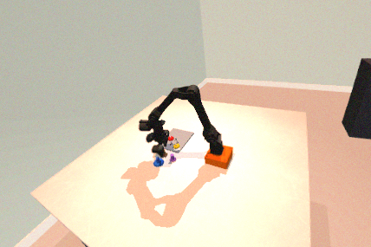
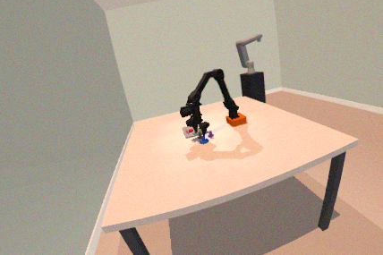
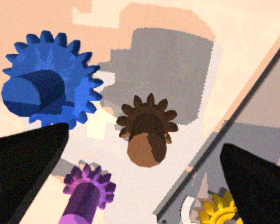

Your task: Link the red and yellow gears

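The brown gear is 1 cm below my gripper tip. Round my gripper tip: purple gear: 7 cm behind, 2 cm to the left, 1 cm below; then blue gear: 7 cm to the left, 1 cm below; then yellow gear: 4 cm behind, 9 cm to the right, 1 cm below.
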